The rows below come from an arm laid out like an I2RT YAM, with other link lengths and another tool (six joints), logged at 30 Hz.
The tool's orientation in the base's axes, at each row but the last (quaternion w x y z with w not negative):
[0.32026, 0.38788, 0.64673, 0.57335]
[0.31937, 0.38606, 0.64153, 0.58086]
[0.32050, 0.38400, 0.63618, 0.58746]
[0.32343, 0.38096, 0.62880, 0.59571]
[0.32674, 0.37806, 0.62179, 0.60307]
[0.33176, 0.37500, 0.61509, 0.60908]
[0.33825, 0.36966, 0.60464, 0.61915]
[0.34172, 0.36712, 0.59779, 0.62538]
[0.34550, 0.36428, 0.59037, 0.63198]
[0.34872, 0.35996, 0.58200, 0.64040]
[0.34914, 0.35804, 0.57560, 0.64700]
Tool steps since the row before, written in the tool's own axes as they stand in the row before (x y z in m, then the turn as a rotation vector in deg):
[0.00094, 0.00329, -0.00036, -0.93, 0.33, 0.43]
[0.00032, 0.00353, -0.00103, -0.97, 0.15, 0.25]
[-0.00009, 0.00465, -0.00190, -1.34, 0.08, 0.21]
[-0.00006, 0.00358, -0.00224, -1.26, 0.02, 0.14]
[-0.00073, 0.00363, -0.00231, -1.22, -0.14, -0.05]
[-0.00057, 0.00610, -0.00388, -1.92, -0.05, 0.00]
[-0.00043, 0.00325, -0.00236, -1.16, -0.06, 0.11]
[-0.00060, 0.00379, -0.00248, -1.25, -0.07, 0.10]
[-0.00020, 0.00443, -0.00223, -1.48, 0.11, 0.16]
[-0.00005, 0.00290, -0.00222, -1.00, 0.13, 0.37]
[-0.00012, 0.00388, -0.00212, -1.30, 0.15, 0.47]
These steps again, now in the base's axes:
[-0.00033, 0.00078, 0.00334, 0.87, -0.58, 0.24]
[-0.00060, -0.00014, 0.00364, 0.72, -0.71, 0.08]
[-0.00107, -0.00096, 0.00481, 0.86, -1.05, 0.00]
[-0.00156, -0.00118, 0.00374, 0.75, -1.02, -0.05]
[-0.00135, -0.00184, 0.00372, 0.56, -1.08, -0.20]
[-0.00272, -0.00258, 0.00621, 0.95, -1.66, -0.14]
[-0.00174, -0.00168, 0.00324, 0.67, -0.95, -0.12]
[-0.00181, -0.00195, 0.00372, 0.71, -1.03, -0.13]
[-0.00187, -0.00156, 0.00433, 0.87, -1.21, 0.04]
[-0.00198, -0.00137, 0.00275, 0.81, -0.69, 0.10]
[-0.00193, -0.00152, 0.00368, 1.05, -0.90, 0.11]

